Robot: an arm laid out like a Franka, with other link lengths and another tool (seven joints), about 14 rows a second.
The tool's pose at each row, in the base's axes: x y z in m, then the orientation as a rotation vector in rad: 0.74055 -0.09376 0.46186 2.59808 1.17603 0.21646; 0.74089 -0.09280 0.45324 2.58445 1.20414 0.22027; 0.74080 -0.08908 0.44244 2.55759 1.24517 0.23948; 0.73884 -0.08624 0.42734 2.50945 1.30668 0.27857; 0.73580 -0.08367 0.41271 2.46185 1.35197 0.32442; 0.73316 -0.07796 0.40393 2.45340 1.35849 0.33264; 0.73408 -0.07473 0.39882 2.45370 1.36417 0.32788; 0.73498 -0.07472 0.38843 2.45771 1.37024 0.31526; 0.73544 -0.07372 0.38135 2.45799 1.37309 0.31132; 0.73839 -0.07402 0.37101 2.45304 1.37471 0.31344; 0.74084 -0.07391 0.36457 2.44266 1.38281 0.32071; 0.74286 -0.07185 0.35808 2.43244 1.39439 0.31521; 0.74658 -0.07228 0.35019 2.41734 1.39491 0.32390; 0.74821 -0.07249 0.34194 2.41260 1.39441 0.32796
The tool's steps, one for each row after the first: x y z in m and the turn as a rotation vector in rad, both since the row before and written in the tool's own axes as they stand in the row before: 0.00077 -0.00306 0.00808 -0.00124 0.00568 -0.02100; 0.00259 -0.00575 0.00953 -0.01011 0.01542 -0.03170; 0.00068 -0.00803 0.01323 -0.02243 0.02842 -0.04941; -0.00011 -0.00881 0.01234 -0.02880 0.02946 -0.03935; 0.00303 -0.00824 0.00629 -0.00566 0.00494 -0.00615; 0.00298 -0.00285 0.00452 0.00396 -0.00121 -0.00358; -0.00001 -0.00323 0.00992 0.00897 -0.00507 -0.00317; 0.00080 -0.00275 0.00657 0.00248 -0.00156 -0.00192; 0.00087 -0.00133 0.01064 -0.00365 0.00040 -0.00272; 0.00111 -0.00051 0.00678 -0.00621 0.00420 -0.00796; 0.00254 -0.00185 0.00637 -0.00124 -0.00284 -0.01136; 0.00123 0.00017 0.00864 -0.01363 0.00126 -0.00568; 0.00037 -0.00184 0.00820 -0.00492 0.00105 -0.00125
